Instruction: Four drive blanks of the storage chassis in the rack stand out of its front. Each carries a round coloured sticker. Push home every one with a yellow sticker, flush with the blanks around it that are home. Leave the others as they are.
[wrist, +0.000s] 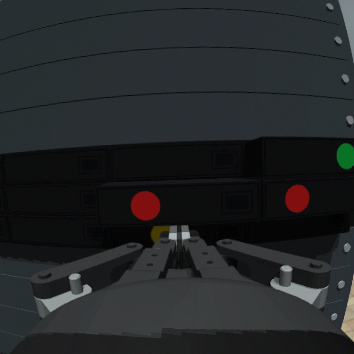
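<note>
My gripper (179, 236) is shut and empty, with its fingertips in front of the bottom-row middle blank. That blank's yellow sticker (158, 234) shows just left of the fingertips, partly covered by them. It is dark under the blank above, and I cannot tell if it is flush. The middle-row centre blank (190, 204) has a red sticker (145, 205) and stands out. To its right is another blank (325, 195) with a red sticker (297, 198), also standing out. Above that, a blank (300, 157) with a green sticker (345, 156) stands out at the right edge.
Plain blanks (50, 167) without stickers fill the left columns, and another plain blank (165, 161) is at the top centre. Grey rack panels (175, 117) lie above the chassis. A rack post with bolts (345, 78) runs down the right side.
</note>
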